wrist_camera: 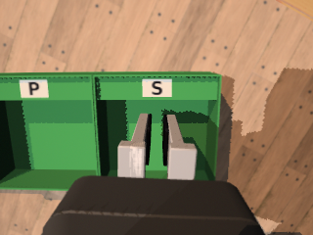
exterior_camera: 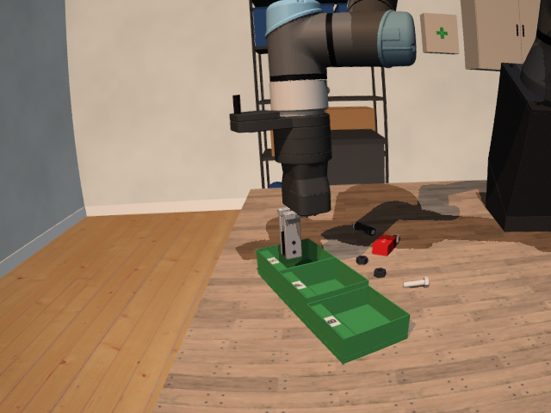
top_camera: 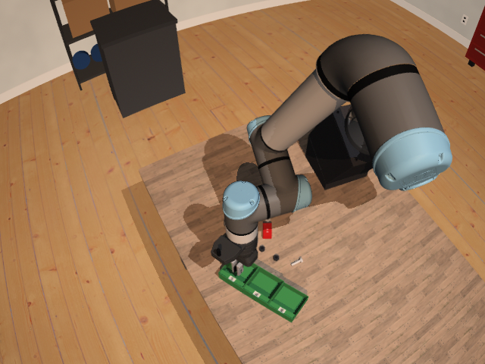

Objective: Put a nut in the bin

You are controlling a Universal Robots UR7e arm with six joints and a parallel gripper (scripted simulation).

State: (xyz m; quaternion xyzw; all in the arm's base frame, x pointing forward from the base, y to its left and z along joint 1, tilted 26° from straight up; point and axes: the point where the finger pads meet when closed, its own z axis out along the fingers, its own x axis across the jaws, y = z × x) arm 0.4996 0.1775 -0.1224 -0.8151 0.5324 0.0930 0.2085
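Now: hand 40 mm past the green tray, 70 mm to the right of it and 40 mm above it. From my hand the other things lie so: white bolt 180 mm behind, 40 mm to the left, 50 mm below; then red block 150 mm behind, 100 mm to the right, 50 mm below; then black cylinder 120 mm behind, 180 mm to the right, 50 mm below.
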